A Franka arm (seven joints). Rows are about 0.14 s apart.
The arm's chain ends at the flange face. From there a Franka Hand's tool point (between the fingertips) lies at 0.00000 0.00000 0.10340 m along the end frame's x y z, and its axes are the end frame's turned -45 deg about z.
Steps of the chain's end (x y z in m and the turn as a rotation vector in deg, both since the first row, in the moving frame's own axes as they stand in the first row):
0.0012, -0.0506, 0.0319, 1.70, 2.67, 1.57
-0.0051, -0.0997, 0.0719, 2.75, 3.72, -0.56
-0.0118, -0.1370, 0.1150, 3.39, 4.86, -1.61
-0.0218, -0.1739, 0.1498, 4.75, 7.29, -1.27
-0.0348, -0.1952, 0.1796, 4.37, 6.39, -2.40
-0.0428, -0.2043, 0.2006, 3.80, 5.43, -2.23
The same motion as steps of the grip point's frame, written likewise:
0.0422, -0.0336, 0.0317, -0.69, 3.09, 1.57
0.0751, -0.0729, 0.0716, -0.69, 4.57, -0.56
0.0991, -0.1035, 0.1144, -1.04, 5.83, -1.61
0.1229, -0.1353, 0.1486, -1.80, 8.51, -1.27
0.1272, -0.1604, 0.1787, -1.43, 7.61, -2.40
0.1260, -0.1729, 0.1999, -1.15, 6.53, -2.23

